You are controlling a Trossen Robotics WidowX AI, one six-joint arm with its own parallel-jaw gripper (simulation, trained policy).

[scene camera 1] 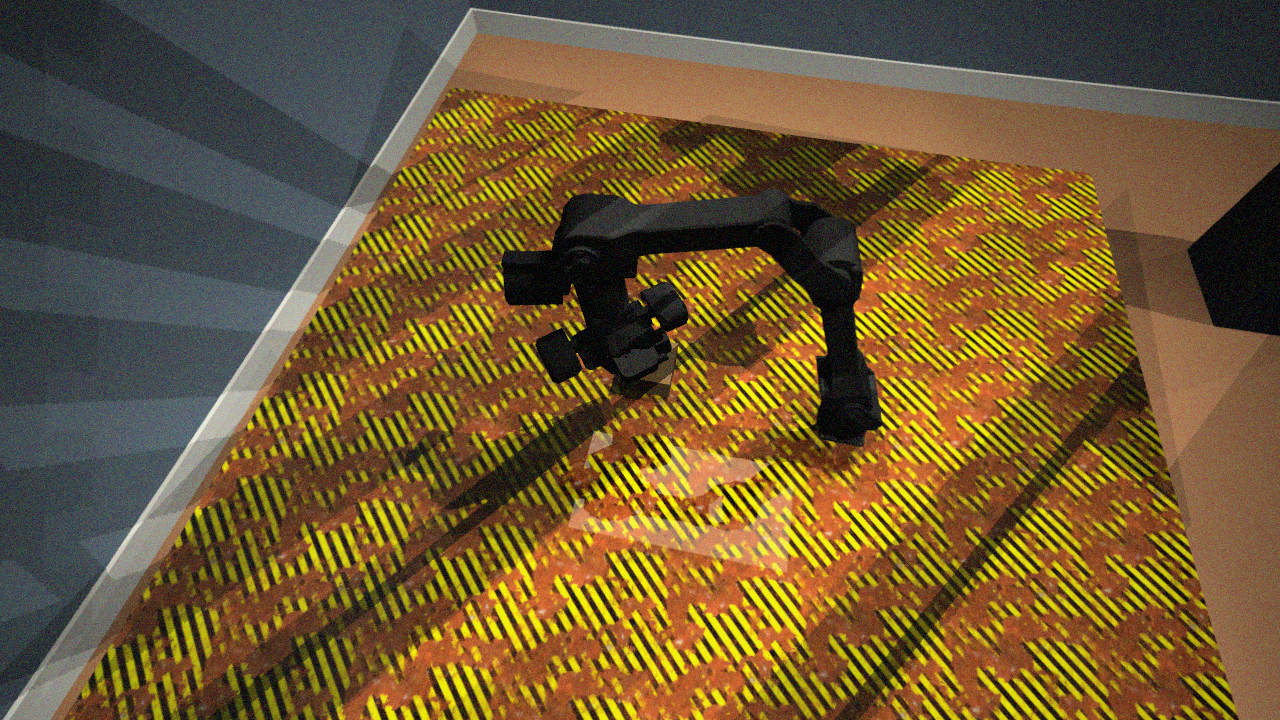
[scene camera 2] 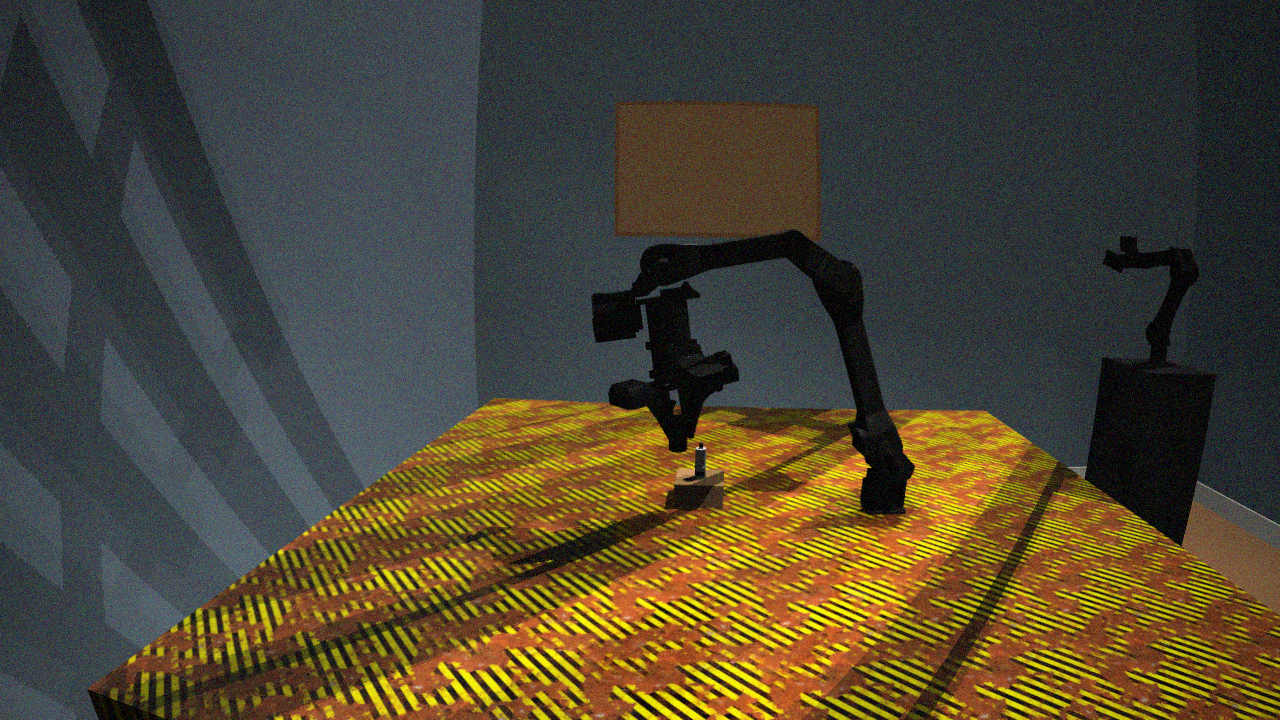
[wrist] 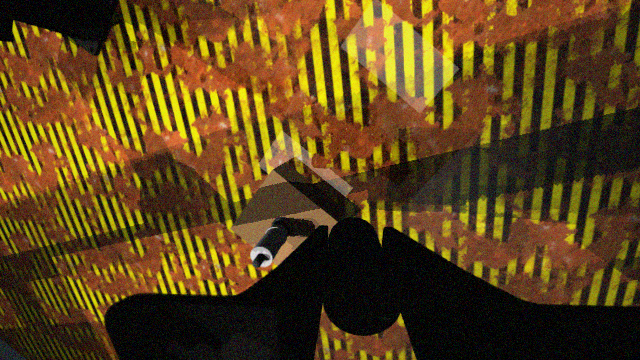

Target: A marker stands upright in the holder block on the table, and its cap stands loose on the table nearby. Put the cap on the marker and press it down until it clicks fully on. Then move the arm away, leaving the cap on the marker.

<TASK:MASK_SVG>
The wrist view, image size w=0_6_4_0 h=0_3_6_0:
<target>my gripper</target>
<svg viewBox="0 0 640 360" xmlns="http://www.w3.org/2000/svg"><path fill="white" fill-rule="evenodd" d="M384 227L382 248L402 295L401 315L417 360L640 360L640 306L545 305L528 302L489 284L469 271L463 270L426 246L407 237L407 235L397 229ZM328 226L320 225L275 269L268 272L254 285L240 294L158 294L147 292L134 294L113 303L105 312L104 323L119 360L314 360L328 264Z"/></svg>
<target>dark marker cap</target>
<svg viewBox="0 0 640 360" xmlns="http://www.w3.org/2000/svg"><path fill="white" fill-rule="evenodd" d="M348 217L337 222L329 234L328 264L323 296L324 310L334 325L349 334L357 336L375 335L387 330L398 319L402 310L402 295L374 227L368 221L361 218Z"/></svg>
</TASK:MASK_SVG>
